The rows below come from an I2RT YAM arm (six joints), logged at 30 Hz.
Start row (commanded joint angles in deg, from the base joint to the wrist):
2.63 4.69 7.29 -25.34 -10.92 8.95
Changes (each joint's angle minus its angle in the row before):
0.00 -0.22 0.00 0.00 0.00 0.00
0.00 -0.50 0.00 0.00 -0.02 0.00
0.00 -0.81 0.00 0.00 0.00 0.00
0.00 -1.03 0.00 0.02 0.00 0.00
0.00 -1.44 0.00 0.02 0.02 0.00
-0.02 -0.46 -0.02 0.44 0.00 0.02
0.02 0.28 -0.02 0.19 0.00 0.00
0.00 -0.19 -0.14 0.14 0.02 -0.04
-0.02 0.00 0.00 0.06 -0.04 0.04
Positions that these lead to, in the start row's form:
2.63 4.47 7.29 -25.34 -10.92 8.95
2.63 3.97 7.29 -25.34 -10.94 8.95
2.63 3.16 7.29 -25.34 -10.94 8.95
2.63 2.13 7.29 -25.32 -10.94 8.95
2.63 0.69 7.29 -25.30 -10.92 8.95
2.61 0.23 7.27 -24.86 -10.92 8.97
2.63 0.51 7.25 -24.67 -10.92 8.97
2.63 0.32 7.11 -24.53 -10.90 8.93
2.61 0.32 7.11 -24.47 -10.94 8.97

